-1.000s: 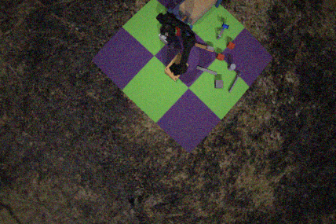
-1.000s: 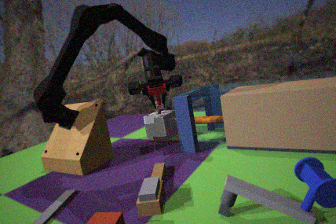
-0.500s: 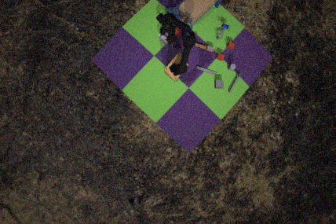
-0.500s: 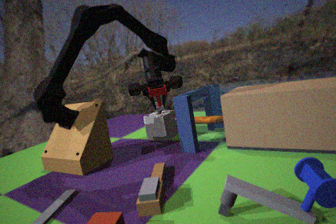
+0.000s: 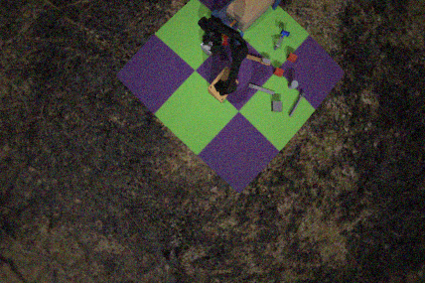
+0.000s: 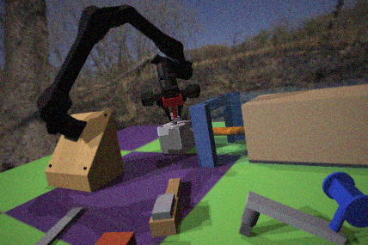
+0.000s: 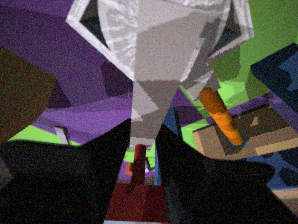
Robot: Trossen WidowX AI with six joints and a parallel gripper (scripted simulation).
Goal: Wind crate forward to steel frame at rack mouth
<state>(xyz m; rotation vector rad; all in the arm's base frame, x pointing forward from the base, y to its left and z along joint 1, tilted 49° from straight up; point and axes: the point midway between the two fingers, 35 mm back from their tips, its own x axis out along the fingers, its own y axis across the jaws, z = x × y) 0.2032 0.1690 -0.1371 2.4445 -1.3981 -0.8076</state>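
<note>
Now: gripper tip 20 mm short of the red grip, 20 mm to the left of it and 50 mm below it. Round my gripper tip: grey bar 20 mm ahead, 420 mm to the right, 110 mm below; then wood-and-grey block 160 mm ahead, 250 mm to the right, 90 mm below; then grey winch 70 mm behind, 50 mm to the left, 80 mm below.
</note>
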